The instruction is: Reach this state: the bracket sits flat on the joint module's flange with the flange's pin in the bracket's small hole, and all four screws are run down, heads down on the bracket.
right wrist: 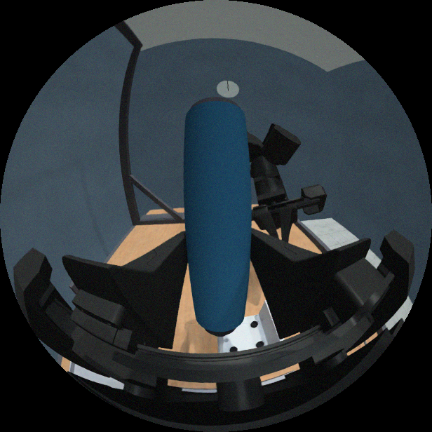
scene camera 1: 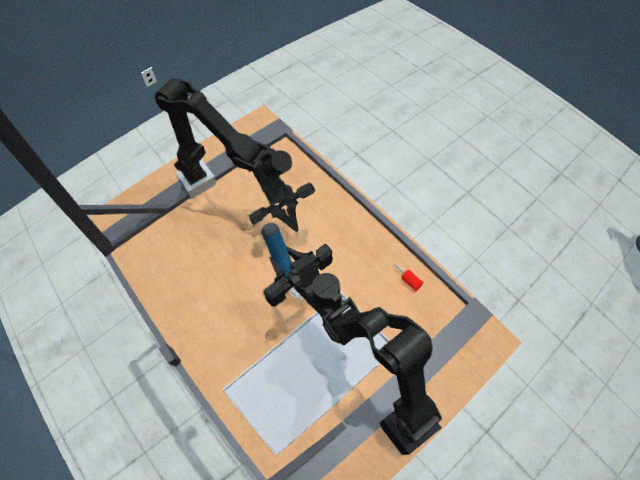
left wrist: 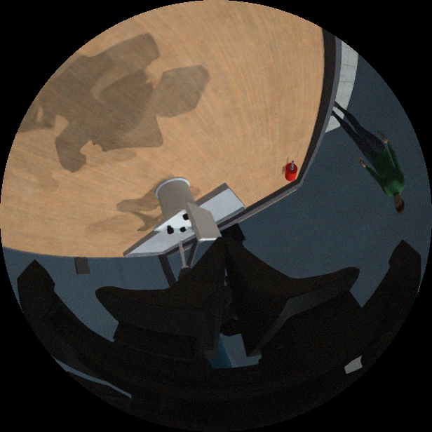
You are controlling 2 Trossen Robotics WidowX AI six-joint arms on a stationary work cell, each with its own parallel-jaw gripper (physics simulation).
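Places are measured from the left arm's base along level axes (x ahead, y left, z up), in metres.
Pixels of known places: left gripper, fingertip midpoint: (scene camera 1: pixel 297 231); right gripper, fingertip midpoint: (scene camera 1: pixel 277 252); left arm's base at its link origin: (scene camera 1: pixel 194 174); right arm's base at its link origin: (scene camera 1: pixel 412 424).
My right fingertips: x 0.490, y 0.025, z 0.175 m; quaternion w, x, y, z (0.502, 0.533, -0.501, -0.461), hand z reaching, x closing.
Ahead of a thing's pixels: the offset from my right fingertips to its middle. Level surfaces: height alone.
The joint module (left wrist: pixel 175 196) is a grey cylinder standing on the table. The bracket (left wrist: pixel 205 222) (right wrist: pixel 240 337), a pale plate with an upright wall, is on its top. Several black screw heads (left wrist: pixel 183 229) (right wrist: pixel 254 324) show on the plate; I cannot tell how deep they sit. The flange's pin does not show. My right gripper (scene camera 1: pixel 285 262) (right wrist: pixel 217 235) is shut on the blue handle of a screwdriver @[dx +0.017, dy +0.000, dz -0.021 m] (scene camera 1: pixel 275 248) (right wrist: pixel 218 200), held upright; its shaft ends near the plate in the left wrist view. My left gripper (scene camera 1: pixel 296 227) (left wrist: pixel 223 242) (right wrist: pixel 281 239) is shut, empty, above the table.
A red-handled tool @[dx +0.190, dy +0.299, dz -0.201 m] (scene camera 1: pixel 412 280) (left wrist: pixel 291 172) lies near the table's far right edge. A pale mat @[dz -0.214 m] (scene camera 1: pixel 284 382) (left wrist: pixel 227 197) lies under the right arm. Dark rails (scene camera 1: pixel 382 222) border the table, and a dark post (scene camera 1: pixel 51 180) rises at the left.
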